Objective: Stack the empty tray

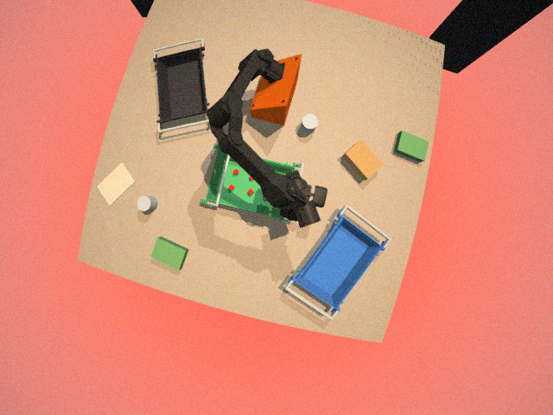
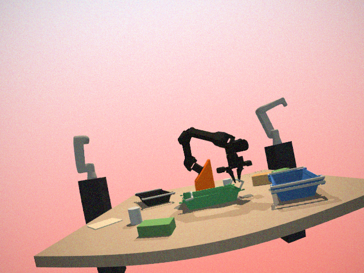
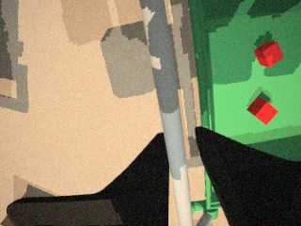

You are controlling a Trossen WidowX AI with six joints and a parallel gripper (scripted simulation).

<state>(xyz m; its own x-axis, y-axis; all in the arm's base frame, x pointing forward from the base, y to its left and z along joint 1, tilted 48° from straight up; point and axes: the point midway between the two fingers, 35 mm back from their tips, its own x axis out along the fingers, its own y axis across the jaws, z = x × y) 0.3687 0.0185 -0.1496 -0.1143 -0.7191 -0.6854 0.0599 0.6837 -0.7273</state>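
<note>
The black tray lies 48 cm to the right of my gripper tip, 34 cm behind it and 3 cm below it. From my gripper tip the other things lie so: cream card (69 cm to the right, 7 cm below, 7 cm ahead); then orange block (22 cm to the left, 16 cm behind, 4 cm below).
</note>
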